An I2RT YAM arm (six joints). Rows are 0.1 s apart.
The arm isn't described. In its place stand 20 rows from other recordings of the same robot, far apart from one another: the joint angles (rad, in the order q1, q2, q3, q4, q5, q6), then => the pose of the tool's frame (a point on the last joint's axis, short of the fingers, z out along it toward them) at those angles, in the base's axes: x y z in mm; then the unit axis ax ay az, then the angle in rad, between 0 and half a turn.
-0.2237, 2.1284, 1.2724, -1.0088, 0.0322, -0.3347 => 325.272 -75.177 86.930 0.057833 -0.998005 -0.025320 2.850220
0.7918, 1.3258, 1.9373, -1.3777, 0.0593, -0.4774 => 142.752 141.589 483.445 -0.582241 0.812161 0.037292 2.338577
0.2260, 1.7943, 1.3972, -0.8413, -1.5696, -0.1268 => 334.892 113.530 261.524 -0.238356 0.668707 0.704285 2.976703
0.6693, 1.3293, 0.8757, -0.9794, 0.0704, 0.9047 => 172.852 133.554 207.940 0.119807 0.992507 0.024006 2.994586
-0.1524, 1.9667, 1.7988, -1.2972, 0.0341, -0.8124 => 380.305 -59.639 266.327 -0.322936 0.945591 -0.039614 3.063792
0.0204, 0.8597, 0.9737, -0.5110, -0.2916, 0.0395 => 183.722 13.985 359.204 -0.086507 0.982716 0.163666 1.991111
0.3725, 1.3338, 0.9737, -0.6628, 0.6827, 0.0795 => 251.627 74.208 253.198 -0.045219 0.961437 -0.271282 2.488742
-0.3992, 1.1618, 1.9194, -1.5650, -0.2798, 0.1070 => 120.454 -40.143 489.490 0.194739 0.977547 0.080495 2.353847
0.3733, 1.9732, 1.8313, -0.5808, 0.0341, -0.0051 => 425.595 165.387 308.685 -0.180117 0.981446 0.065733 2.302631
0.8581, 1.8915, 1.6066, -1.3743, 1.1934, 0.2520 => 252.273 241.293 265.984 -0.280323 0.810234 -0.514723 2.605666
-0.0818, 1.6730, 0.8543, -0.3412, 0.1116, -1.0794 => 300.483 -28.612 137.927 -0.462167 0.872431 -0.158953 2.859938
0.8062, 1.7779, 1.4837, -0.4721, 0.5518, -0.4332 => 291.276 276.695 285.898 -0.470154 0.860970 -0.194129 2.282123
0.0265, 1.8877, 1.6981, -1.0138, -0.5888, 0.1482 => 390.739 30.135 280.415 0.004360 0.953032 0.302838 2.841966
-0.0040, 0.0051, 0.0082, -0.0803, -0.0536, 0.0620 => 110.043 1.467 167.158 0.008180 0.998532 0.053541 1.650991
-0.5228, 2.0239, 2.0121, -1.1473, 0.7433, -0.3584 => 353.047 -231.261 316.130 0.148896 0.903077 -0.402842 3.100297
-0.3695, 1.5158, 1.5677, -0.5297, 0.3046, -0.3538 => 315.915 -133.799 400.088 0.094902 0.936921 -0.336412 2.242416
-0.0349, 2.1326, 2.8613, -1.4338, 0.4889, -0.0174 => 382.933 -30.099 476.501 0.119233 0.960517 -0.251376 2.316149
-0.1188, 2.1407, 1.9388, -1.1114, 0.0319, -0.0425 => 439.150 -53.561 239.459 0.040190 0.998845 -0.026320 2.887540
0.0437, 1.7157, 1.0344, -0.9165, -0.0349, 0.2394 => 282.931 13.616 157.500 -0.097917 -0.995076 -0.015370 3.109940
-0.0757, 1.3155, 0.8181, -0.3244, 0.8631, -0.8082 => 260.616 -46.895 233.630 -0.161330 0.851756 -0.498483 2.873100
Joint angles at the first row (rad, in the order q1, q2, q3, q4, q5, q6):
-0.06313, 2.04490, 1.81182, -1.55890, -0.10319, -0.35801
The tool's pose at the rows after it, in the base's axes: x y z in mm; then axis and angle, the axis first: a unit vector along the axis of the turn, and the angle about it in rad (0 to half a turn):
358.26 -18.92 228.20 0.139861 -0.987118 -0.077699 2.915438
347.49 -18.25 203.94 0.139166 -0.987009 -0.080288 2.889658
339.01 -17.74 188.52 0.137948 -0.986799 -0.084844 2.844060
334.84 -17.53 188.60 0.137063 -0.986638 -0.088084 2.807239
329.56 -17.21 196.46 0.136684 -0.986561 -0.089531 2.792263
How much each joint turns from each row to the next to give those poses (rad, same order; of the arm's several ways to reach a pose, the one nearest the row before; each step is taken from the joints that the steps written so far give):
0.00000, -0.02516, -0.10067, 0.04271, -0.00152, -0.00001
0.00000, -0.01948, -0.12822, 0.08240, 0.00037, 0.00001
0.00001, 0.00000, -0.06869, 0.02216, 0.00077, 0.00001
0.00000, 0.00002, -0.00529, -0.03207, 0.00152, 0.00000
0.00000, -0.02062, -0.00004, -0.03584, 0.00038, 0.00000

